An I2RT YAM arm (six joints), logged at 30 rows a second.
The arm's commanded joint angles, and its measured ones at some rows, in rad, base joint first. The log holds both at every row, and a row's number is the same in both.
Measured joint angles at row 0:
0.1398 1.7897 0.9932 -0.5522 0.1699 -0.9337
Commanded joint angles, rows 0 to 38:
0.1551 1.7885 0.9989 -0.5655 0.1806 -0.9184
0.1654 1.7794 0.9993 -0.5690 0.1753 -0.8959
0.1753 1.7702 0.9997 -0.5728 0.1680 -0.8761
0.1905 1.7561 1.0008 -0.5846 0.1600 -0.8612
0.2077 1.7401 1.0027 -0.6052 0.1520 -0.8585
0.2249 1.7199 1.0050 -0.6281 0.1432 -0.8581
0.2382 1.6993 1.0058 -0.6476 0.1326 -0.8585
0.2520 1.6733 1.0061 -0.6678 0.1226 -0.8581
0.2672 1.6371 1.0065 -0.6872 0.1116 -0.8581
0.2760 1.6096 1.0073 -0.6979 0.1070 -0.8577
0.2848 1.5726 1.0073 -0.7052 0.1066 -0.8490
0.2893 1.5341 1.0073 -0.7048 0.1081 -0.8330
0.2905 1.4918 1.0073 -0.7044 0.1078 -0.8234
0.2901 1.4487 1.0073 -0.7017 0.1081 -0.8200
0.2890 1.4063 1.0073 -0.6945 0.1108 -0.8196
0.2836 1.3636 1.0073 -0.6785 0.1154 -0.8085
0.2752 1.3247 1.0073 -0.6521 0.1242 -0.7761
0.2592 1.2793 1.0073 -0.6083 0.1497 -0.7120
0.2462 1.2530 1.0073 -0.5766 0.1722 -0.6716
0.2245 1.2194 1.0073 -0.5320 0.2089 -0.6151
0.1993 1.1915 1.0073 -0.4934 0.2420 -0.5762
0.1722 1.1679 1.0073 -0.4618 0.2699 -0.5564
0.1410 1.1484 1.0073 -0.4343 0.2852 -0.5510
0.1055 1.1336 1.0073 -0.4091 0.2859 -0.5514
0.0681 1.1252 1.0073 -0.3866 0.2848 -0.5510
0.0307 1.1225 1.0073 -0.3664 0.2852 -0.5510
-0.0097 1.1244 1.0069 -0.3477 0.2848 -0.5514
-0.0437 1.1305 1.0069 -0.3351 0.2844 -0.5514
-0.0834 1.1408 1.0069 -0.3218 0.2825 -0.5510
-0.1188 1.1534 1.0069 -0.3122 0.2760 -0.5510
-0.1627 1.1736 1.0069 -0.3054 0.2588 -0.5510
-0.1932 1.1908 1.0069 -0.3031 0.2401 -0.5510
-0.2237 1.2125 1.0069 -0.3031 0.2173 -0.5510
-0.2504 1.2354 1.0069 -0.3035 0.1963 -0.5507
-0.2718 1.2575 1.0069 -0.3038 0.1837 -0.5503
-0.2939 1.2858 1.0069 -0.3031 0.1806 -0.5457
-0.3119 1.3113 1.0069 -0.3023 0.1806 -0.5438
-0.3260 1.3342 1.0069 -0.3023 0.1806 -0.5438
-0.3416 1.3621 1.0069 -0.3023 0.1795 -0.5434
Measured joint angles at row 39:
-0.2996 1.2930 0.9985 -0.3058 0.2111 -0.5697
